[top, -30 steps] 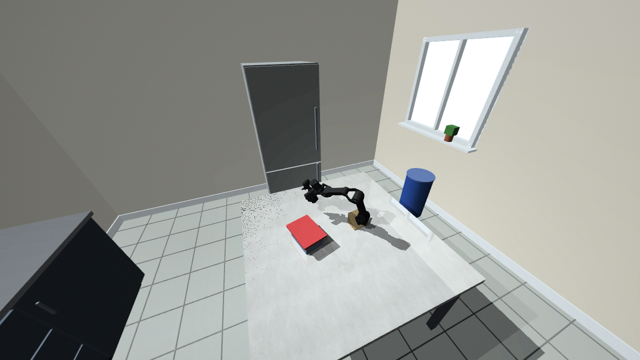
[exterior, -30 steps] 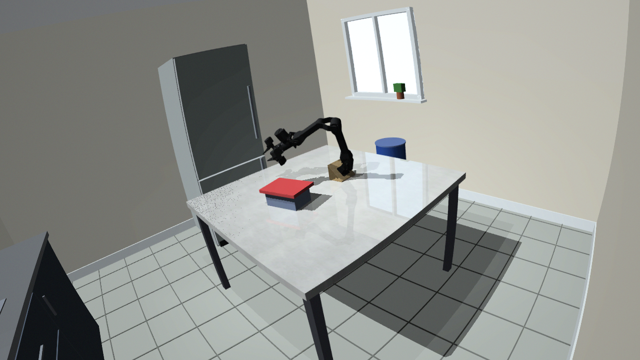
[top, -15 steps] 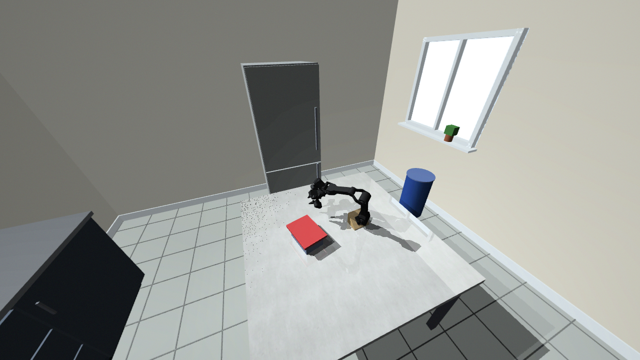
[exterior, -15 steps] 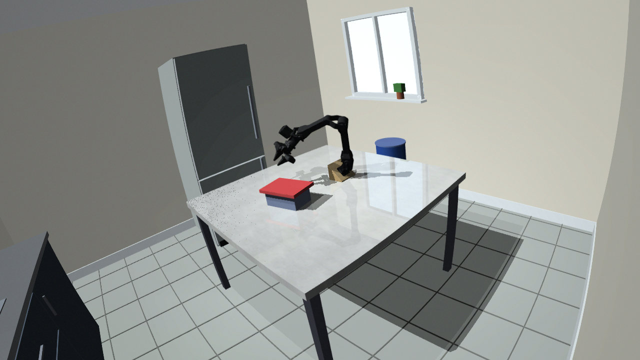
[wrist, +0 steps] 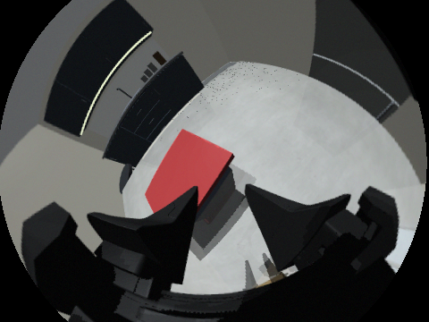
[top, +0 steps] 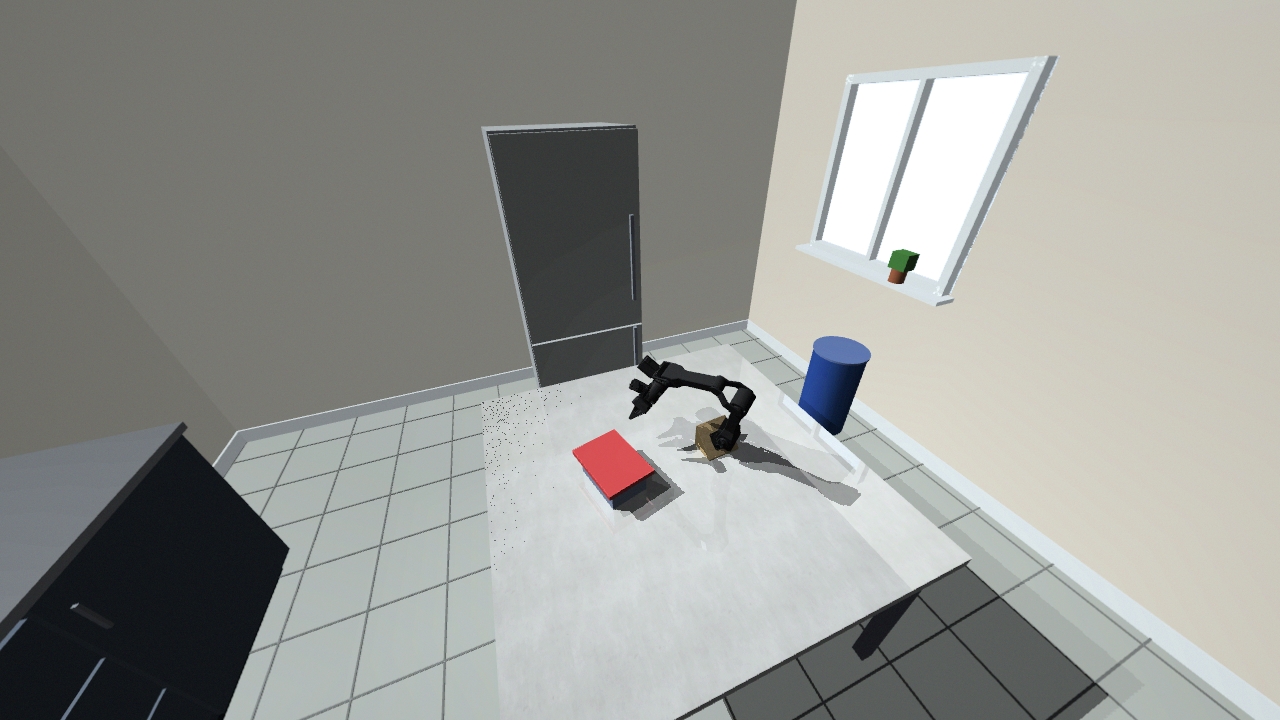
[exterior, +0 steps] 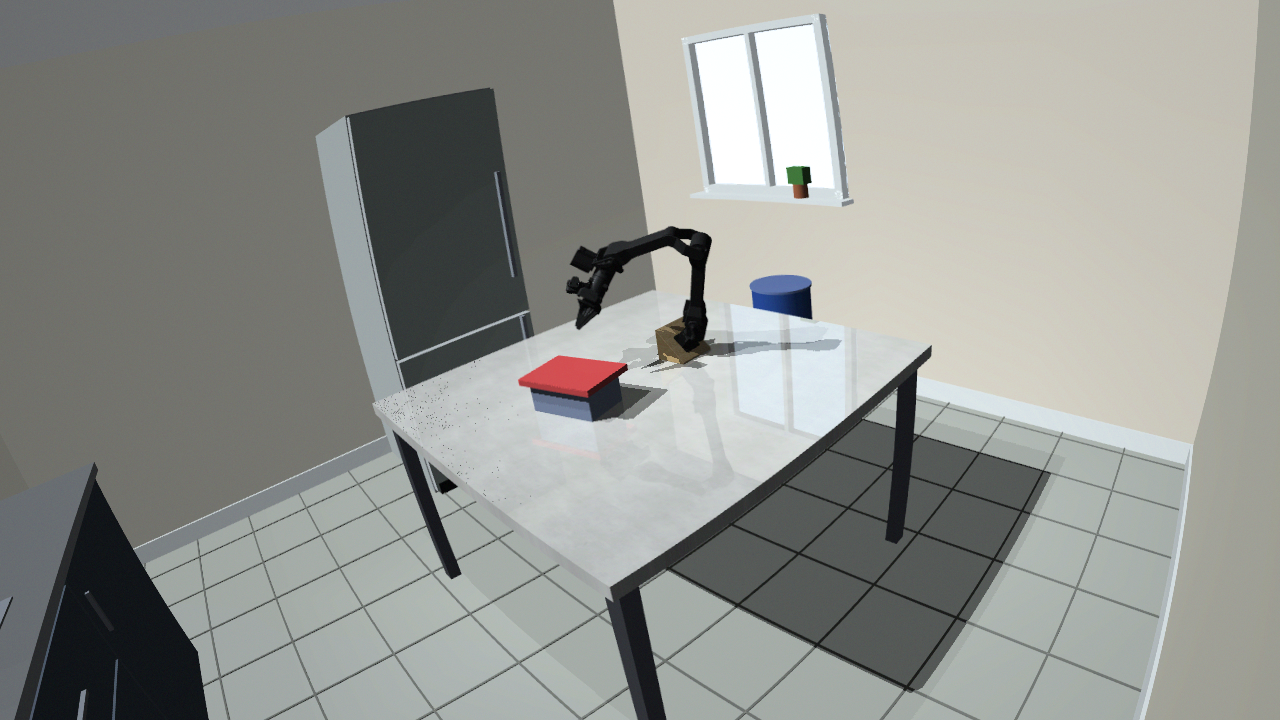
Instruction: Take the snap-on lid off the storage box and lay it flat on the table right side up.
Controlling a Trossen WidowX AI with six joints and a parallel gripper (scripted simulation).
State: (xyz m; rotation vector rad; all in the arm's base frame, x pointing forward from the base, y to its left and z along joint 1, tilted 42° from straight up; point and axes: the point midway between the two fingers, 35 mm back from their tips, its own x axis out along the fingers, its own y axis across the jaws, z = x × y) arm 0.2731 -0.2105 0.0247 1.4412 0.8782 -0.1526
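Now: gripper tip 120 mm short of the red lid, 90 mm to the right of it and 80 mm above it. Also, from my gripper tip: blue-grey storage box 120 mm below, 120 mm ahead, 90 mm to the left.
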